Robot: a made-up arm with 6 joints.
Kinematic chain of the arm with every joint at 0, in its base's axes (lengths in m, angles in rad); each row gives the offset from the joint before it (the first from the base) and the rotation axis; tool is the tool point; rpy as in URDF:
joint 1: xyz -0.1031 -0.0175 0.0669 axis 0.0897 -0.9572 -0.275
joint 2: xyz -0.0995 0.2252 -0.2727 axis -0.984 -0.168 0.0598
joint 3: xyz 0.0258 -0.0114 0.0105 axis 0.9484 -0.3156 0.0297
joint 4: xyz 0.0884 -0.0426 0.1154 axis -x
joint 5: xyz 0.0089 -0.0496 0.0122 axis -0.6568 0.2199 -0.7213
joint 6: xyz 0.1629 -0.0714 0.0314 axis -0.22 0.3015 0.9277
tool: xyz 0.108 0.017 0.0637 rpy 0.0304 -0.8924 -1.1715
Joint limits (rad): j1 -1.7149..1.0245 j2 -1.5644..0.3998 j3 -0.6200..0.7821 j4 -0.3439..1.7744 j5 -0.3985..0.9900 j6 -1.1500..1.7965
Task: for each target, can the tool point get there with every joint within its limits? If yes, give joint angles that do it. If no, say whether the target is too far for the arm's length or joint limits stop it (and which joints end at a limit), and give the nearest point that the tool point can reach.
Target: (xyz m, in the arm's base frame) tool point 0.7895 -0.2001 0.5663
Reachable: no: too far | nearest point 0.3773 -0.0745 0.1820 | short by 0.577 m
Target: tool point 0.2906 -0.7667 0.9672
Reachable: no: too far | nearest point 0.1660 -0.1387 0.2568 | short by 0.956 m
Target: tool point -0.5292 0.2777 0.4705
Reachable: no: joint limits stop it (at a limit: joint 1, joint 2, joint 5) | nearest point -0.1845 0.1922 0.2739 | short by 0.406 m
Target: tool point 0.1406 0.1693 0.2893
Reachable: yes | joints 0.6223 -0.3230 -0.3946 1.1726 0.6089 -0.5795
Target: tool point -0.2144 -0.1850 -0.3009
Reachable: yes | joints -1.1277 -1.1379 -0.2375 0.3166 0.5350 -0.8840
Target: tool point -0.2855 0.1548 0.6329
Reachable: no: joint limits stop it (at a limit: joint 1, joint 2, joint 5) | nearest point -0.1182 0.1692 0.3422 | short by 0.336 m
